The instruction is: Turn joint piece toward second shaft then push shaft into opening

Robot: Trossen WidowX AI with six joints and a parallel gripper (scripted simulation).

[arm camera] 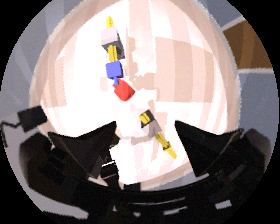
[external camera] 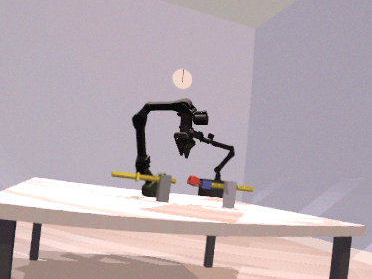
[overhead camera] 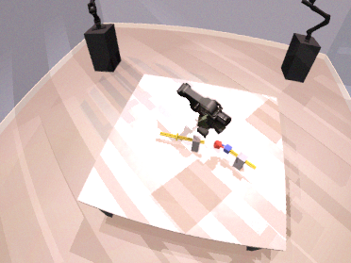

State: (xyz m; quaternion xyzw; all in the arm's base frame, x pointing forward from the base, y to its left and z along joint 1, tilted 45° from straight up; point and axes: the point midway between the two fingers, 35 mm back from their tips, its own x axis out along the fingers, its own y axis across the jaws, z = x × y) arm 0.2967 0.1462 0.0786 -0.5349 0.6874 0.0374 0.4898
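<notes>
The red square joint piece is 10 mm behind my gripper tip, 70 mm to the left of it and 110 mm below it.
</notes>
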